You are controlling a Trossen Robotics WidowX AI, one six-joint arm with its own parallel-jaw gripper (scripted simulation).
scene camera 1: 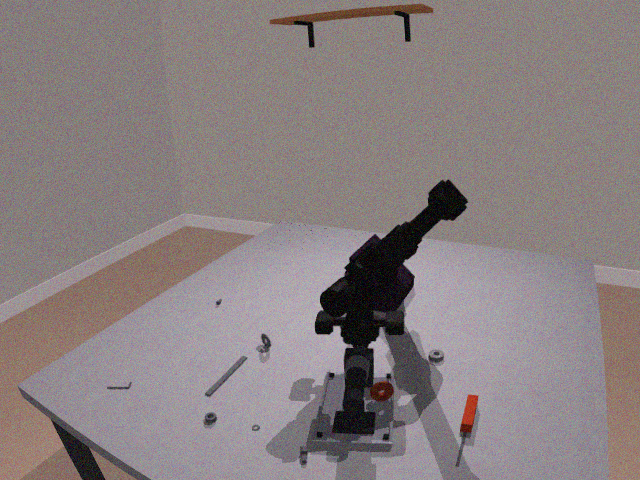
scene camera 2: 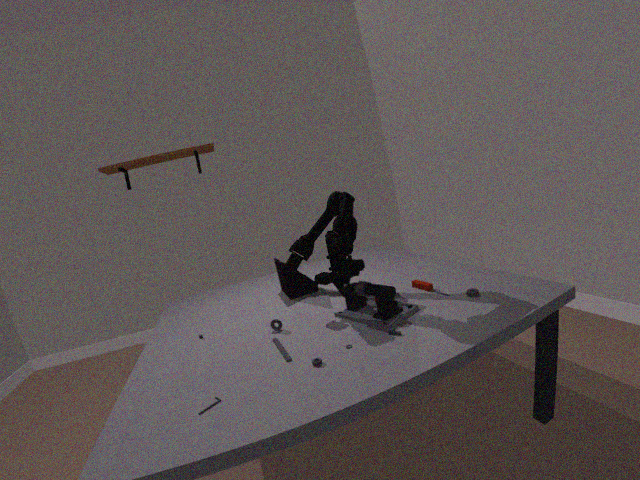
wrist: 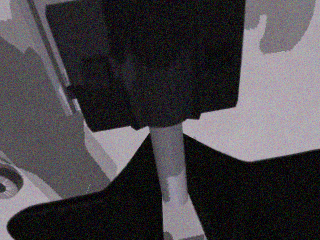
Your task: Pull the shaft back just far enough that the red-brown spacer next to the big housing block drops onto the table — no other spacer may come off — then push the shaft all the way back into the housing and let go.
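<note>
You'd see the gripper [scene camera 1: 361,354] here, and it's the same gripper [scene camera 2: 344,294] and [wrist: 162,136] in the other views. There's a grey shaft [wrist: 168,145] too. And there's a housing block [scene camera 1: 348,416], with the block [scene camera 2: 387,312] and [wrist: 120,70] showing as well.
</note>
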